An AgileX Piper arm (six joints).
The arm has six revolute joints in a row. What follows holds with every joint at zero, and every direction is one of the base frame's.
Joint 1 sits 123.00 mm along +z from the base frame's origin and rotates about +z.
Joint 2 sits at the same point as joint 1 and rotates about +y.
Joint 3 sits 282.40 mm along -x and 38.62 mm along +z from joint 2 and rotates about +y.
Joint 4 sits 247.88 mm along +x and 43.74 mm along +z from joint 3 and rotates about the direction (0.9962, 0, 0.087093).
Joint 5 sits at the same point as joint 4 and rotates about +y.
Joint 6 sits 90.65 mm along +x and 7.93 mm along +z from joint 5 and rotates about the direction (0.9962, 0, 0.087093).
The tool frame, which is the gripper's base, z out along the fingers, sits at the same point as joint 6; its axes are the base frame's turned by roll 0.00, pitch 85.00 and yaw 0.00 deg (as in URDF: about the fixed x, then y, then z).
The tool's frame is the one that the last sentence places.
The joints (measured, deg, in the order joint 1, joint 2, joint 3, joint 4, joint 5, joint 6), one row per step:
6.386, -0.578, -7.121, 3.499, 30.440, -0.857
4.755, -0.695, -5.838, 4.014, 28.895, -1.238
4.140, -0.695, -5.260, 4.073, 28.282, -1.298
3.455, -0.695, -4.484, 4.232, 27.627, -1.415
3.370, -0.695, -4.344, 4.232, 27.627, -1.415
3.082, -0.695, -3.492, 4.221, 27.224, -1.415
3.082, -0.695, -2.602, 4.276, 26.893, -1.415
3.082, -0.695, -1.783, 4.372, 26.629, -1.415
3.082, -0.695, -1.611, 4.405, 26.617, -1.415
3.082, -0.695, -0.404, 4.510, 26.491, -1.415
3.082, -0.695, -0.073, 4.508, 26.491, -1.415
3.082, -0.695, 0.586, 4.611, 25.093, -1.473
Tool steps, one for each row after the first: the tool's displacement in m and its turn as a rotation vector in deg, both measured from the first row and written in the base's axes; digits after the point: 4 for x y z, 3 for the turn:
0.0018, -0.0008, -0.0049, 0.198, -0.371, -1.507
0.0026, -0.0013, -0.0073, 0.209, -0.406, -2.135
0.0035, -0.0017, -0.0107, 0.249, -0.285, -2.803
0.0036, -0.0018, -0.0115, 0.237, -0.145, -2.889
0.0044, -0.0020, -0.0158, 0.195, 0.302, -3.209
0.0050, -0.0020, -0.0205, 0.207, 0.865, -3.225
0.0055, -0.0019, -0.0248, 0.259, 1.427, -3.233
0.0056, -0.0019, -0.0258, 0.278, 1.589, -3.229
0.0061, -0.0018, -0.0326, 0.295, 2.676, -3.229
0.0062, -0.0018, -0.0345, 0.266, 3.006, -3.230
0.0071, -0.0018, -0.0363, 0.387, 2.276, -3.307

